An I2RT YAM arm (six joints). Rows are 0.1 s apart.
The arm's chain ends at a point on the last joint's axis. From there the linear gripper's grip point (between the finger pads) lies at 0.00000 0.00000 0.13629 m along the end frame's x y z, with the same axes.
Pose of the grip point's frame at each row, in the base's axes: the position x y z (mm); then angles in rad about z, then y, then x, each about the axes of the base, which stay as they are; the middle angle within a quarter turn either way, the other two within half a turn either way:
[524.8, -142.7, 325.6, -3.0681, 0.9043, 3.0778]
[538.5, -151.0, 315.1, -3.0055, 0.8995, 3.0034]
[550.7, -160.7, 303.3, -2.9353, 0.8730, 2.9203]
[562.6, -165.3, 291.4, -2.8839, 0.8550, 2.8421]
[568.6, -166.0, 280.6, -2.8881, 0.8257, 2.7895]
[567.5, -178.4, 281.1, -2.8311, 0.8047, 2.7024]
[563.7, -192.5, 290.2, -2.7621, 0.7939, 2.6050]
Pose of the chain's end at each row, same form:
[417.7, -137.3, 409.7, -3.0681, 0.9043, 3.0778]
[431.8, -139.3, 399.1, -3.0055, 0.8995, 3.0034]
[446.3, -141.5, 388.7, -2.9353, 0.8730, 2.9203]
[459.8, -138.9, 376.9, -2.8839, 0.8550, 2.8421]
[468.4, -134.1, 367.3, -2.8881, 0.8257, 2.7895]
[469.3, -138.2, 366.6, -2.8311, 0.8047, 2.7024]
[466.5, -143.7, 372.3, -2.7621, 0.7939, 2.6050]

